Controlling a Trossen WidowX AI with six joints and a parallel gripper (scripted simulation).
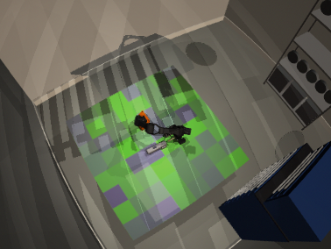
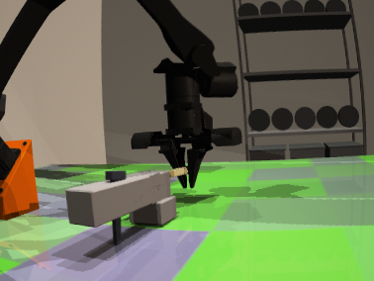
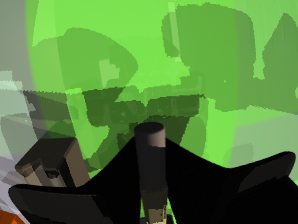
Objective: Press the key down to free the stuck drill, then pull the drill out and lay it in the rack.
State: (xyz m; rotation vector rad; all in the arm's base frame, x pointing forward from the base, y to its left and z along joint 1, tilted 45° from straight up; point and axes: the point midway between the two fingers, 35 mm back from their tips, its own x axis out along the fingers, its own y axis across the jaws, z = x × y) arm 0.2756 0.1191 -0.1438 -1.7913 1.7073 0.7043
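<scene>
Right now the drill is 40 mm to the right of my gripper tip and 40 mm above it. Round my gripper tip: rack: 80 mm behind, 40 mm to the right; then block: 200 mm to the right, 30 mm above; then key: 230 mm to the right, 30 mm above.
</scene>
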